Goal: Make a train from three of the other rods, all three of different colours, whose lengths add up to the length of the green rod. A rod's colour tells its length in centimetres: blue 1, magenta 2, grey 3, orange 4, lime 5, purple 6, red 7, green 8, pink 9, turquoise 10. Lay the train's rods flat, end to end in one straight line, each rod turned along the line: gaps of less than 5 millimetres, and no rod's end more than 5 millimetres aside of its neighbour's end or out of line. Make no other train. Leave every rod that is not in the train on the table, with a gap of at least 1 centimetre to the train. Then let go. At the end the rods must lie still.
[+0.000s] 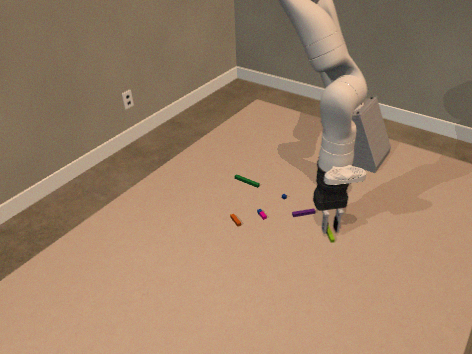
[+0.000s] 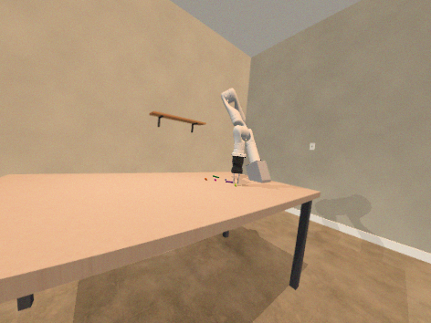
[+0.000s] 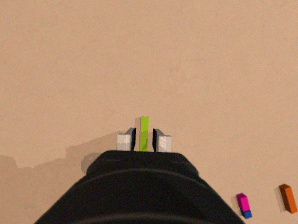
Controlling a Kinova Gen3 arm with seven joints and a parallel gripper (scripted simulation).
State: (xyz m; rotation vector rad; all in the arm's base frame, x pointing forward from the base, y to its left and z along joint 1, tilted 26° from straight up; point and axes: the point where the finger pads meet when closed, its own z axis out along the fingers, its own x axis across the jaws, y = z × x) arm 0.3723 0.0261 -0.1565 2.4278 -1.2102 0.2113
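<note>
Right now my hand is 3 cm above the lime rod. Round my hand: orange rod (7 cm ahead, 23 cm to the right, 3 cm below); magenta rod (2 cm ahead, 17 cm to the right, 3 cm below); purple rod (4 cm behind, 9 cm to the right, 3 cm below).
</note>
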